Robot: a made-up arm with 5 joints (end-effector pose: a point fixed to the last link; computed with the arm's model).
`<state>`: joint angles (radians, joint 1 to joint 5).
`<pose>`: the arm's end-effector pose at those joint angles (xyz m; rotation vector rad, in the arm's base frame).
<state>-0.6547 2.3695 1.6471 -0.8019 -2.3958</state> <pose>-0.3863 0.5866 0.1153 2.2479 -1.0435 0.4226</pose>
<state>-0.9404 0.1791 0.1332 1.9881 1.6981</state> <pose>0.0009 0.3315 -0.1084 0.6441 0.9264 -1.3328</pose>
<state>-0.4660 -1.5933 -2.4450 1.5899 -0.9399</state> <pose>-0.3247 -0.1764 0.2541 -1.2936 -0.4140 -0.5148</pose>
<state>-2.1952 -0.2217 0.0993 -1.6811 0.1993</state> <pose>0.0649 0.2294 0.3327 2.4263 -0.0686 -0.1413</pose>
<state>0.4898 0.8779 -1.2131 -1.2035 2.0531</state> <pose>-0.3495 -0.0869 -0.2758 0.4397 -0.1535 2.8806</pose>
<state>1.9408 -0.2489 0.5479 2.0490 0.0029</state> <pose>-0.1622 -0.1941 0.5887 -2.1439 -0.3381 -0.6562</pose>
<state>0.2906 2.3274 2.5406 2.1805 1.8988</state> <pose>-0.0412 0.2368 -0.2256 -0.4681 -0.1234 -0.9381</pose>
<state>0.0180 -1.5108 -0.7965 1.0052 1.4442</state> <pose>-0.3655 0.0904 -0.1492 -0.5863 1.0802 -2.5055</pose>
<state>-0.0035 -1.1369 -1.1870 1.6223 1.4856</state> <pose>-0.0577 0.0070 -0.1534 0.7296 0.5254 -2.8485</pose>
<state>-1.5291 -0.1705 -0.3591 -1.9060 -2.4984</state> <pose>0.0136 0.1992 0.4974 -0.5795 2.8202 -0.5926</pose>
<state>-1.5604 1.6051 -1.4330 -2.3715 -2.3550</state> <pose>-0.5469 -0.2666 0.3619 -1.2351 1.1083 -0.0594</pose>
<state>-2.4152 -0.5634 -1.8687 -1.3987 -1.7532</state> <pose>-0.5738 0.2488 -0.1350 -1.2471 0.5490 -2.0717</pose>
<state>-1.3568 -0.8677 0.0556 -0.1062 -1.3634</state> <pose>-0.2476 -0.4513 0.2378 -0.5398 1.4689 0.5745</pose>
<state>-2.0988 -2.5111 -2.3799 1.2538 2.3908</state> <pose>-0.1751 0.2362 0.2812 0.0293 2.3135 -0.3075</pose>
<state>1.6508 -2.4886 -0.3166 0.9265 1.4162</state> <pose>-0.5045 -0.0128 0.3661 -0.9820 2.1874 0.1680</pose>
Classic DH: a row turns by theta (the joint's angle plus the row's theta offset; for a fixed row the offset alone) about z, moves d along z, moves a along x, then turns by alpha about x. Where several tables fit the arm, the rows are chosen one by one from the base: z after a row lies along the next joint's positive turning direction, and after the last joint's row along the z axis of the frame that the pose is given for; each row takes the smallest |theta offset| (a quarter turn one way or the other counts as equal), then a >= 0, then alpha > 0; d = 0 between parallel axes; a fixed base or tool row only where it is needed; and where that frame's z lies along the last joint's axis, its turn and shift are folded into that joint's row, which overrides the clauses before.
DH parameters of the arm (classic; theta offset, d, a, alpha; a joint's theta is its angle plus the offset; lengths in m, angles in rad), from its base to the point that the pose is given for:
base (fixed): 1.5708 0.16 0 1.5708
joint 1: -1.5708 -0.17 0.04 1.5708
joint 2: -1.5708 -0.14 0.03 1.5708
joint 3: 1.5708 0.02 0.1 -1.5708
joint 4: 0 0.26 0.12 -1.5708
joint 5: 1.4289 0 0.0707 3.1416
tool (fixed): 2.9997 -0.35 0 0

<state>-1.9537 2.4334 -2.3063 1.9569 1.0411</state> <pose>-0.2369 -0.0263 0.3722 2.1163 0.7633 0.8780</pose>
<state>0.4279 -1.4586 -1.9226 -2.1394 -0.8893</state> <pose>0.1452 -0.1299 0.5233 0.8811 -2.5669 -0.3263</pose>
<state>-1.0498 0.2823 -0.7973 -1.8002 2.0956</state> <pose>-0.3436 -0.1219 0.5100 1.2595 2.0748 0.9871</pose>
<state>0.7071 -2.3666 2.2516 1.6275 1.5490</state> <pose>0.0960 -0.0201 0.4519 0.0357 -1.7535 -1.4699</pose>
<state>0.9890 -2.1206 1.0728 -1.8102 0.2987</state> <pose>-0.2139 0.4872 -0.0297 0.5765 -0.1825 1.5512</pose>
